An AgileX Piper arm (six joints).
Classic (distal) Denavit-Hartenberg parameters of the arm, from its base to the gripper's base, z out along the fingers. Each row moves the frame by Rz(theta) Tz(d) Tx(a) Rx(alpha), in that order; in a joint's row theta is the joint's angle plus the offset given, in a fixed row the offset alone. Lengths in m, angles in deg.
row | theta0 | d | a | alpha
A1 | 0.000 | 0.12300 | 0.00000 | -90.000
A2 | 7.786 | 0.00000 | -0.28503 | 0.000
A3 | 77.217 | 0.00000 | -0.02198 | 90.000
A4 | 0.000 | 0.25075 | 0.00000 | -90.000
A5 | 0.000 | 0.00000 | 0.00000 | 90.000
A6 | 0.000 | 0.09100 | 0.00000 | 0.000
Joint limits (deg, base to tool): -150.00..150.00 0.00..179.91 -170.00..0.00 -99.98..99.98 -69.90..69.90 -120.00..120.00
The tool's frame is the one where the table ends.
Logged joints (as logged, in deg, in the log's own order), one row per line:
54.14 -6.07 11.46 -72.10 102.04 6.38
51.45 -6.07 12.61 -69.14 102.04 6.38
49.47 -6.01 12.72 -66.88 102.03 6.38
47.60 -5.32 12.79 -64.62 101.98 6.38
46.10 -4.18 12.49 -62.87 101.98 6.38
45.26 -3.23 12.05 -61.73 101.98 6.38
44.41 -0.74 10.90 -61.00 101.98 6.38
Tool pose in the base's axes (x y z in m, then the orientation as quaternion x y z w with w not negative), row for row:
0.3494 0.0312 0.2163 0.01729 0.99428 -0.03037 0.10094
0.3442 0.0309 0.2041 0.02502 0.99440 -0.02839 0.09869
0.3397 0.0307 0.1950 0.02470 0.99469 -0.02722 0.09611
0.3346 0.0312 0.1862 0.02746 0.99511 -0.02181 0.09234
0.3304 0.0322 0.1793 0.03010 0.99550 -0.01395 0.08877
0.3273 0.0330 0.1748 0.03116 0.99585 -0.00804 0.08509
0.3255 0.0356 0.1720 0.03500 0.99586 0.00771 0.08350
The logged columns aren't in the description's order. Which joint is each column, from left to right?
Columns, left to right: A5, A4, A6, A3, A2, A1.
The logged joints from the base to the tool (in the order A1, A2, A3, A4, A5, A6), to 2 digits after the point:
6.38 102.04 -72.10 -6.07 54.14 11.46
6.38 102.04 -69.14 -6.07 51.45 12.61
6.38 102.03 -66.88 -6.01 49.47 12.72
6.38 101.98 -64.62 -5.32 47.60 12.79
6.38 101.98 -62.87 -4.18 46.10 12.49
6.38 101.98 -61.73 -3.23 45.26 12.05
6.38 101.98 -61.00 -0.74 44.41 10.90

